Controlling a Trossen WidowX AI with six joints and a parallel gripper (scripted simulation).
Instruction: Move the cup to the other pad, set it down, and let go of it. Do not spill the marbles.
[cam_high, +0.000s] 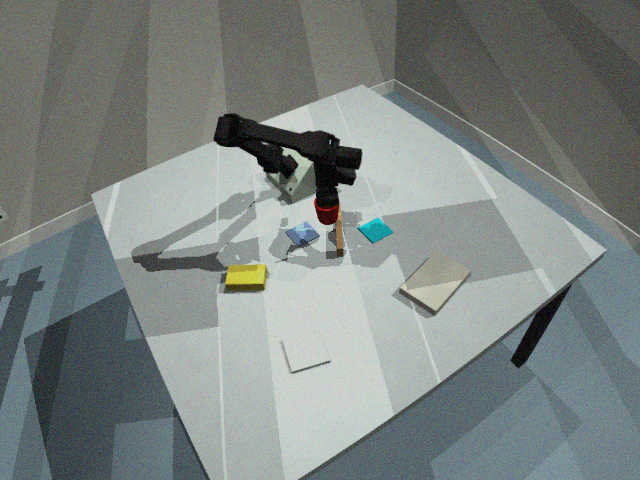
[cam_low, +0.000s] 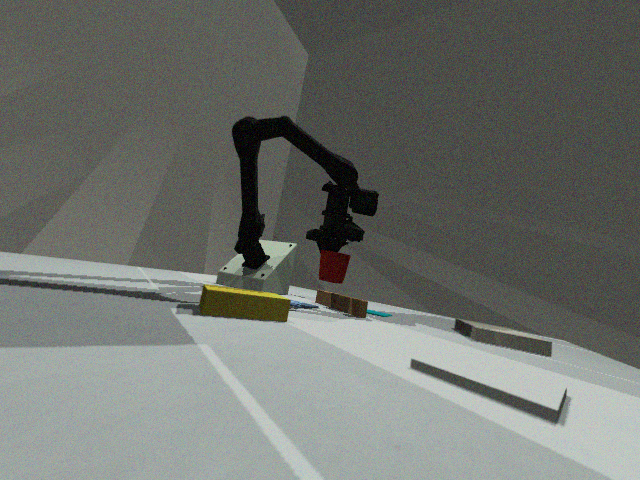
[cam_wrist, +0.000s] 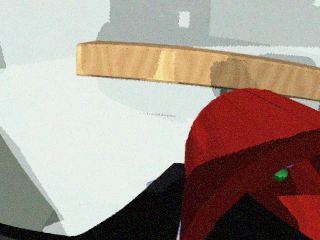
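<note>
Now: the green marble 4 cm ahead of my gripper tip, 3 cm to the right of it and 2 cm below it. From my gripper tip the other things lie so: blue pad 11 cm below, 9 cm to the right, 2 cm behind; wooden bar 9 cm below, 4 cm ahead, 1 cm to the left; red cup 3 cm ahead, 2 cm to the right.
</note>
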